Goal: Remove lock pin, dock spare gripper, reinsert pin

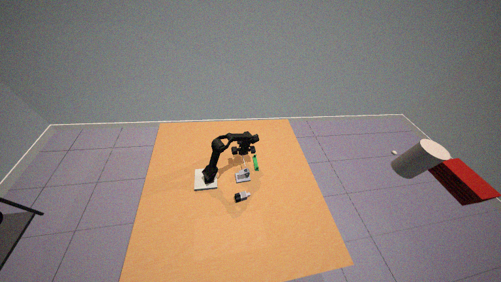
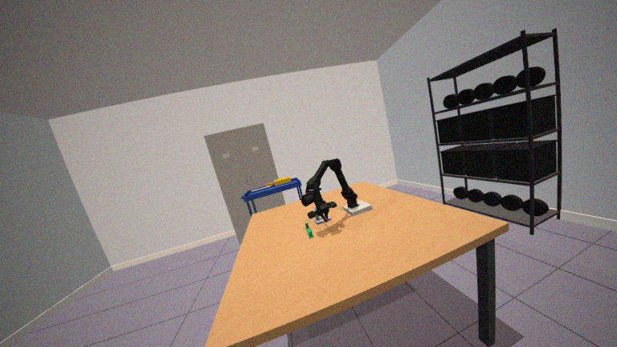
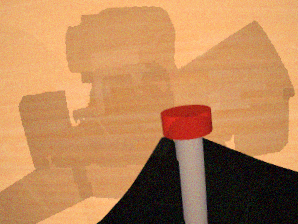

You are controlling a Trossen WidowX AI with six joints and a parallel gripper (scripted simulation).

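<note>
My gripper tip is now 11 cm short of the green strip, 7 cm to the left of it and 4 cm above it. Round my gripper tip: spare gripper 32 cm to the right, 8 cm behind, 3 cm below; grey mount 17 cm to the right, 2 cm behind, 1 cm below.
</note>
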